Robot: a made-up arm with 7 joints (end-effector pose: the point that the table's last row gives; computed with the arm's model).
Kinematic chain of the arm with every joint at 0, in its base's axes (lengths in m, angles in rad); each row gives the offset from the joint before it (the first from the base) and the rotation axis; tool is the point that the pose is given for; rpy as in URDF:
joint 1: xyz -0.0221 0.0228 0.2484 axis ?
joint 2: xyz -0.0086 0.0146 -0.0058 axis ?
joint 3: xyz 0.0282 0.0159 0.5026 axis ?
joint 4: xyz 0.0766 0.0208 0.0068 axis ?
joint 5: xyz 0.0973 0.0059 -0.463 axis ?
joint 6: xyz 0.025 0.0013 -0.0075 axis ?
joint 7: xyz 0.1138 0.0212 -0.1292 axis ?
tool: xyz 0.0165 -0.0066 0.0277 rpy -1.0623 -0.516 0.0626
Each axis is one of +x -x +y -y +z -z.
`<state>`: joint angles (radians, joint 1 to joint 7).
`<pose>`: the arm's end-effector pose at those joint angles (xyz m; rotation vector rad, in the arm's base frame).
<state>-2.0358 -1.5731 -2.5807 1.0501 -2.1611 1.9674 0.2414</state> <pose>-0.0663 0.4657 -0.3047 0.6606 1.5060 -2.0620</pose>
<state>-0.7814 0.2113 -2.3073 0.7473 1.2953 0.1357 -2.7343</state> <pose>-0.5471 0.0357 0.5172 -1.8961 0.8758 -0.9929</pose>
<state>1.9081 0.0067 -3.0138 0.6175 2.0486 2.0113 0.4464</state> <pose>0.2916 -0.3756 0.4073 1.3805 0.7414 -1.3569</pose>
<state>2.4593 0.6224 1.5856 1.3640 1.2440 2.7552 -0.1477</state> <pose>-0.4882 -0.2894 0.7236 0.5781 -0.8903 -1.3129</pose>
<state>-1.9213 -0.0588 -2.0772 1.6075 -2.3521 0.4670 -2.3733</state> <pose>-0.4771 0.5070 0.7756 0.7756 0.1208 -0.1971</pose>
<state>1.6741 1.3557 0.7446 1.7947 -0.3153 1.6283 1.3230</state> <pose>-0.5600 0.7060 -0.0973 -1.5893 -0.7745 1.2311</pose>
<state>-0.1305 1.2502 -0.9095 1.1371 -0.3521 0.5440 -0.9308</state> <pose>0.4461 -0.5218 -0.1380 -1.1178 0.2239 0.8375</pose>
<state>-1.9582 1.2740 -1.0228 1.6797 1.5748 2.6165 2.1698</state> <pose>-0.5999 -0.5476 0.0513 -1.6634 -2.1716 0.3253</pose>
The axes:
joint 1: +z
joint 2: +y
joint 3: +z
joint 4: -y
joint 5: -z
joint 6: +y
joint 7: -z

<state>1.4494 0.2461 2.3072 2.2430 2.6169 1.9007 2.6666</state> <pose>-0.2858 0.0325 1.2689 1.2769 0.6851 -1.6998</pose>
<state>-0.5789 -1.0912 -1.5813 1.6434 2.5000 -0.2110 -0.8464</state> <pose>-0.7721 -0.1893 0.4146 -0.9205 0.2781 1.6227</pose>
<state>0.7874 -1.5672 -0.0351 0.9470 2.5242 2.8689 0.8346</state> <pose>-0.4045 -0.2161 0.7955 0.5539 -0.4267 1.8419</pose>
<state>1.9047 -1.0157 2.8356 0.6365 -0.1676 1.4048 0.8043</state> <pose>-0.0740 -0.2850 -0.0960 -0.6245 2.2186 -0.3933</pose>
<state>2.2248 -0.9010 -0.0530 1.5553 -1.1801 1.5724 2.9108</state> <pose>0.0208 0.0296 1.1059 0.1746 0.3724 -1.3311</pose>
